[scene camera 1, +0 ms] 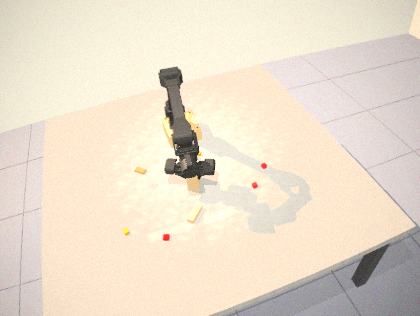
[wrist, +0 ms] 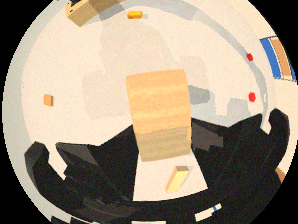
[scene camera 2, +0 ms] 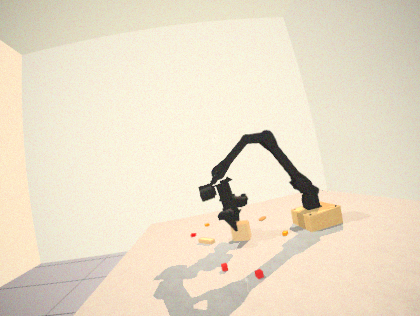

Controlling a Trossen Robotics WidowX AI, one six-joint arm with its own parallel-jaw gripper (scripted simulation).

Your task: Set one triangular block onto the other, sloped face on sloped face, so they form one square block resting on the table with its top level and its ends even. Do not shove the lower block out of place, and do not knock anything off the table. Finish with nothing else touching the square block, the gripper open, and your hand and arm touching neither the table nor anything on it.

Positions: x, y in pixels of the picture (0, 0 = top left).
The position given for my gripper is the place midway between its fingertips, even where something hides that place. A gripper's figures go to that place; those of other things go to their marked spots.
Labels:
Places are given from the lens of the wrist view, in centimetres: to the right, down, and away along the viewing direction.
my gripper [wrist: 160, 123]: 1, 1, 10
tan triangular block [wrist: 160, 106]: 1, 0, 7

